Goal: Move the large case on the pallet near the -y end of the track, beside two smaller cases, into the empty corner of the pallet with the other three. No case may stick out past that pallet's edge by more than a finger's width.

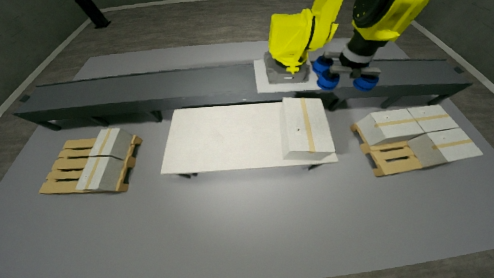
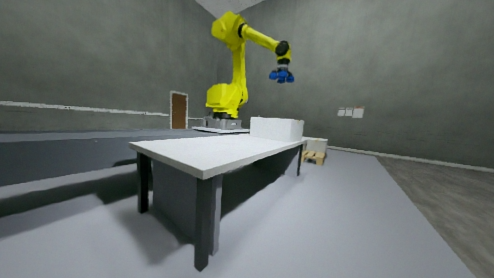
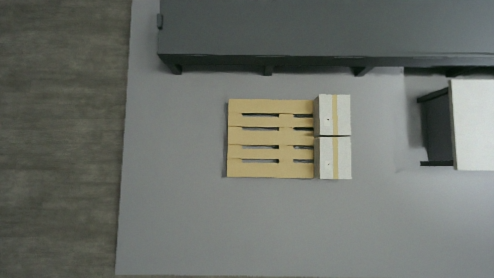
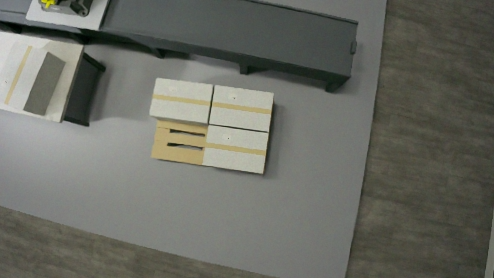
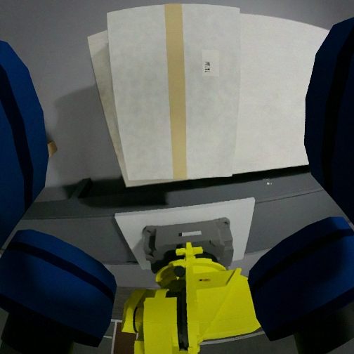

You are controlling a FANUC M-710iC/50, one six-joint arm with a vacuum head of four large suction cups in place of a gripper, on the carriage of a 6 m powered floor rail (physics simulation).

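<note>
The large white case with a tan tape strip [image 1: 295, 125] [image 2: 275, 130] [image 4: 17, 75] [image 5: 142, 95] sits flat at one end of the white table [image 1: 220, 137] [image 2: 200, 150] [image 4: 65, 91] [image 5: 272, 100]. My vacuum head [image 1: 345, 72] [image 2: 281, 76] is open, its blue cups hanging high above and apart from the case, with nothing on them. A pallet [image 1: 400, 166] [image 4: 175, 154] carries three cases; its bare corner is on the table side, away from the track. Another pallet [image 1: 65, 162] [image 3: 255, 106] holds two smaller cases, one [image 1: 107, 140] [image 3: 327, 115] and the other [image 1: 97, 172] [image 3: 327, 160], along one edge.
The dark rail track [image 1: 150, 90] [image 3: 325, 30] [image 4: 225, 35] runs behind the table and both pallets. The yellow arm's base [image 1: 285, 70] [image 5: 187, 235] stands on its carriage behind the large case. The three cases [image 4: 181, 97] [image 4: 241, 106] [image 4: 235, 145] border the bare pallet corner on two sides.
</note>
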